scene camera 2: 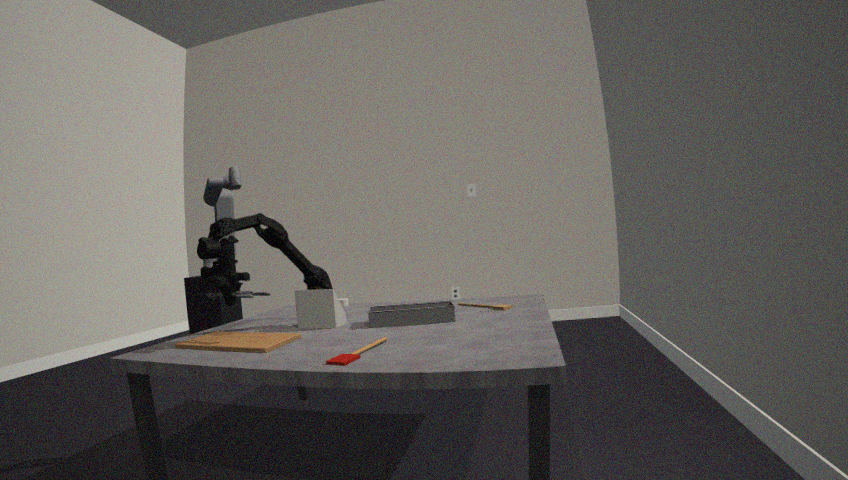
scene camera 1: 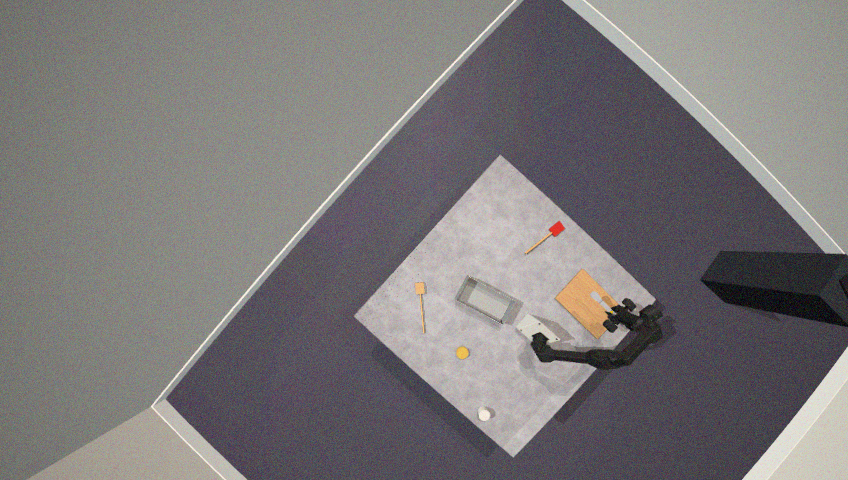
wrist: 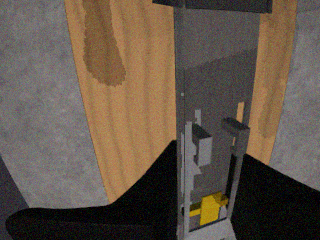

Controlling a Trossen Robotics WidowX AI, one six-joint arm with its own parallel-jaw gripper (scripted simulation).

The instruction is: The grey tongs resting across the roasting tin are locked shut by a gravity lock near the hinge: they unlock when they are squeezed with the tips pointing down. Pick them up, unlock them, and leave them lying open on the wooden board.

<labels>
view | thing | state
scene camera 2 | my gripper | -
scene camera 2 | wooden board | -
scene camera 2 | roasting tin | -
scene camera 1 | wooden board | -
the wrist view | my gripper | -
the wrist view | yellow lock piece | -
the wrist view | wooden board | -
</labels>
